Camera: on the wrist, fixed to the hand. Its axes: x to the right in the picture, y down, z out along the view.
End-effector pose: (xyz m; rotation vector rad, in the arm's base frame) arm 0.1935 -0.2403 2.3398 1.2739 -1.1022 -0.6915
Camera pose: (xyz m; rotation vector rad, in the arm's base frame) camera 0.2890 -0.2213 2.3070 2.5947 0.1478 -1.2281
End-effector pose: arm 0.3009 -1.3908 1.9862 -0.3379 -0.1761 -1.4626
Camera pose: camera 0.2512 -1.4332 1.9069 0.6613 -0.6953 -2.7903
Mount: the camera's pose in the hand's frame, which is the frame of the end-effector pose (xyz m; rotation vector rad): 0.0093 -0.0430 -0.0929 0.5783 0.2904 -1.5176
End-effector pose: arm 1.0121 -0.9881 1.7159 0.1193 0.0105 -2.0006
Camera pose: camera 0.9767 -0.9728 1.6206 -0.7716 0.3049 2.5752
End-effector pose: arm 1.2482 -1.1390 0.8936 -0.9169 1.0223 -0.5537
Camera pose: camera 1.1695 -1.2041 0.9056 -0.9597 0.1645 -2.1570
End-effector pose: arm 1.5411 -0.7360 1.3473 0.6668 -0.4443 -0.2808
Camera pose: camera 1.5892 -0.7227 1.2574 1.5122 0.3797 -1.4961
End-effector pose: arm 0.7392 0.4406 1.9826 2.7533 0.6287 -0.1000
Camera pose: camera 0.7288 0.5107 2.0571 -1.5418 -2.2741 0.1742
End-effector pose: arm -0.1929 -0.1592 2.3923 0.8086 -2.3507 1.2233
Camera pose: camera -0.1671 -0.1048 2.4756 1.8511 -0.5842 1.0415
